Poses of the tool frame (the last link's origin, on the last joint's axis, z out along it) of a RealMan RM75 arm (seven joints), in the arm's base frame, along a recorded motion.
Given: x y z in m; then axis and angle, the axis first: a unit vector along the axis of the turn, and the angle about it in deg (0 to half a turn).
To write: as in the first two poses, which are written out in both.
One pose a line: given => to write
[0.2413 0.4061 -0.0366 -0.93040 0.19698 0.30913 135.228] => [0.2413 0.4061 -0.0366 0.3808 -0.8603 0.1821 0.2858]
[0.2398 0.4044 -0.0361 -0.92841 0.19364 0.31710 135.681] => [0.2398 0.4044 -0.0361 0.3772 -0.8598 0.1793 0.2937]
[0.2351 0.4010 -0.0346 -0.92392 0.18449 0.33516 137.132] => [0.2351 0.4010 -0.0346 0.3654 -0.8600 0.1717 0.3120]
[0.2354 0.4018 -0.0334 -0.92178 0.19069 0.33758 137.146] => [0.2354 0.4018 -0.0334 0.3653 -0.8581 0.1775 0.3142]
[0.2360 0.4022 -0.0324 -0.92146 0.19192 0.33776 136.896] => [0.2360 0.4022 -0.0324 0.3673 -0.8570 0.1785 0.3141]
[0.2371 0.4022 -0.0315 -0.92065 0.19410 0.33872 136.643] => [0.2371 0.4022 -0.0315 0.3694 -0.8555 0.1804 0.3148]
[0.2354 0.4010 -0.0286 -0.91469 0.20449 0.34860 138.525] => [0.2354 0.4010 -0.0286 0.3541 -0.8554 0.1912 0.3260]
